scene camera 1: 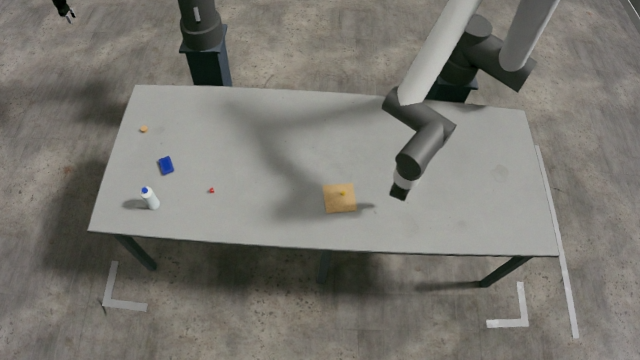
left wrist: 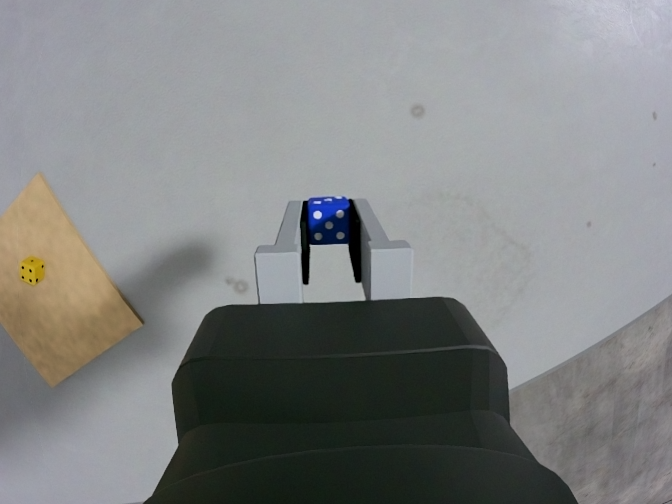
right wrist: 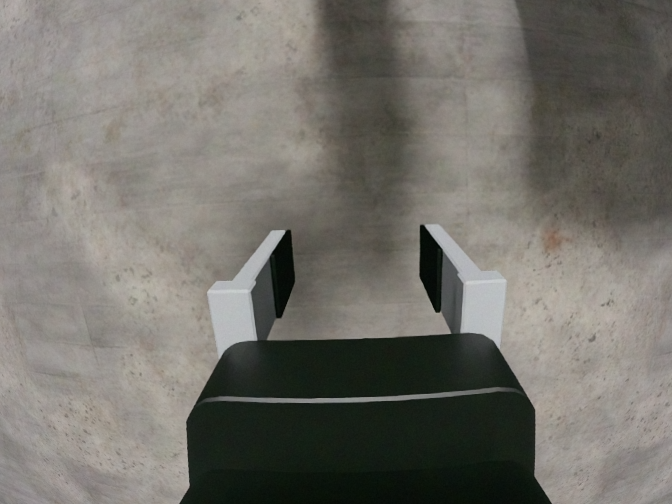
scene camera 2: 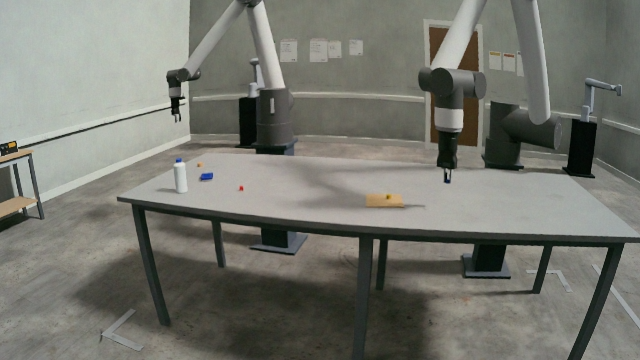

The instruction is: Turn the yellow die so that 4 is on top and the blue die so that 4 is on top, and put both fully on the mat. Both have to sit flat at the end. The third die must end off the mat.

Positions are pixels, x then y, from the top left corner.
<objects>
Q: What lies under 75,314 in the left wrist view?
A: A tan mat.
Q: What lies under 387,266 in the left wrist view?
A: My left gripper.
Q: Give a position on a blue die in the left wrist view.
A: At 328,217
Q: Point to a tan mat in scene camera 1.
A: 334,202
</objects>
